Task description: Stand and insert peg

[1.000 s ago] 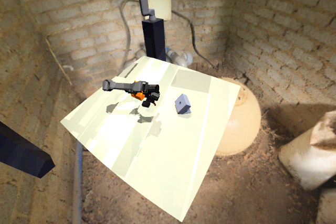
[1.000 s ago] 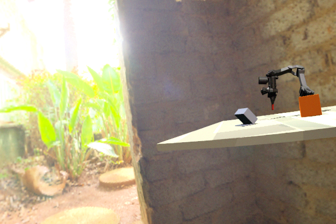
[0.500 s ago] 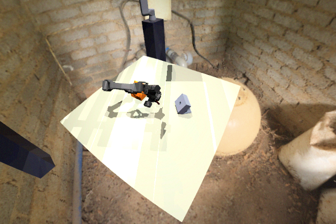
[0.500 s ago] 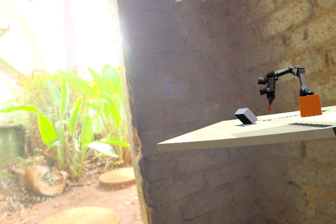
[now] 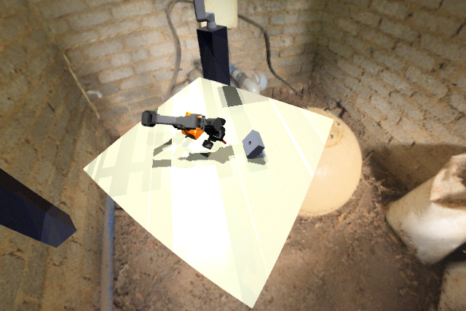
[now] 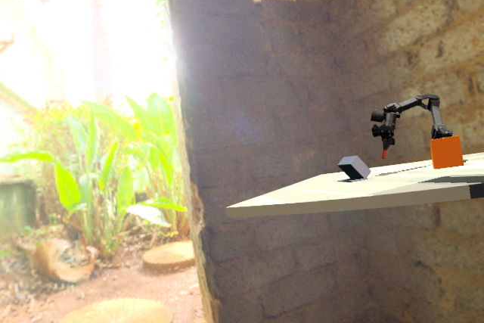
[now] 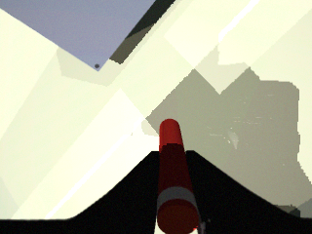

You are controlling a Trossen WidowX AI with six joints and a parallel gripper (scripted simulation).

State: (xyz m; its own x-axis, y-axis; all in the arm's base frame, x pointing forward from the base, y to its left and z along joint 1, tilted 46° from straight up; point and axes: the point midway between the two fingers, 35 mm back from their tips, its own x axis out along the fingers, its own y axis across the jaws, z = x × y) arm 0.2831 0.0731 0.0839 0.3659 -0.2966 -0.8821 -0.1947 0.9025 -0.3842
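Now: the sloped panel 130 mm ahead of my gripper tip, 130 mm to the left of it and 60 mm below it. Also, from my gripper tip: red peg: 10 mm to the right, 10 mm above.
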